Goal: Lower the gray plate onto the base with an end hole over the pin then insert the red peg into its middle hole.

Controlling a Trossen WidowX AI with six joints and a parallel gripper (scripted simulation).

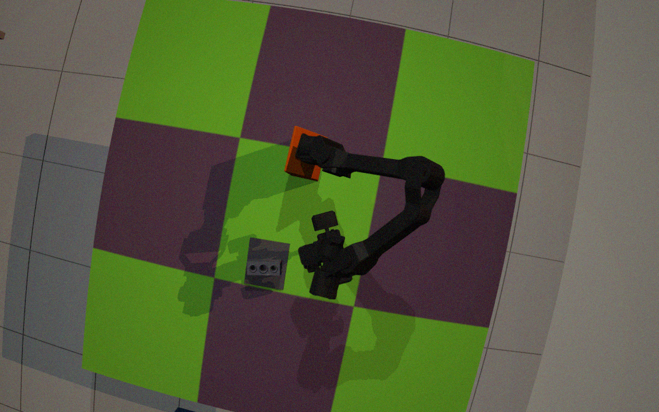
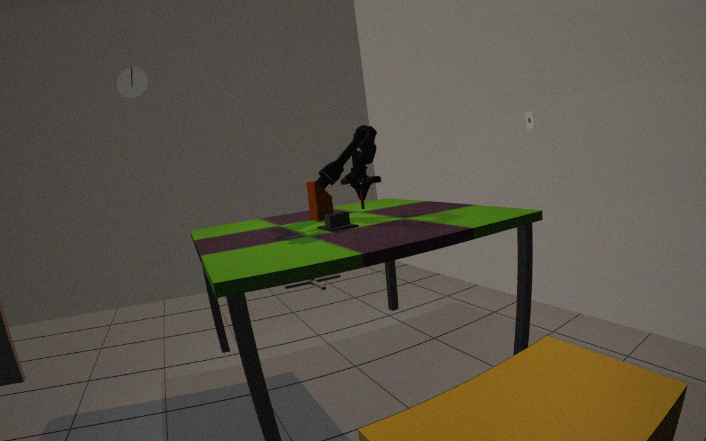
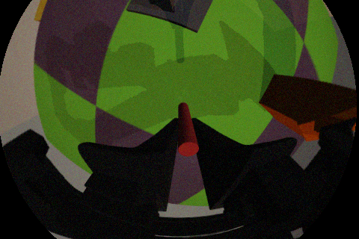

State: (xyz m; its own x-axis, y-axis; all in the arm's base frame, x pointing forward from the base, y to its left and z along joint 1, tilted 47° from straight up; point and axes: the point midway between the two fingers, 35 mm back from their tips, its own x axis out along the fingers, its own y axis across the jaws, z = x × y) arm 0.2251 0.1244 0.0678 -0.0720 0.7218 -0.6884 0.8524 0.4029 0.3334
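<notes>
Right now my gripper tip is 17 cm to the left of the plate, 12 cm short of it and 4 cm above it. Also, from my gripper tip: dark square base (15 cm to the right, 12 cm ahead, 8 cm below); then red peg (right at my gripper tip).
</notes>
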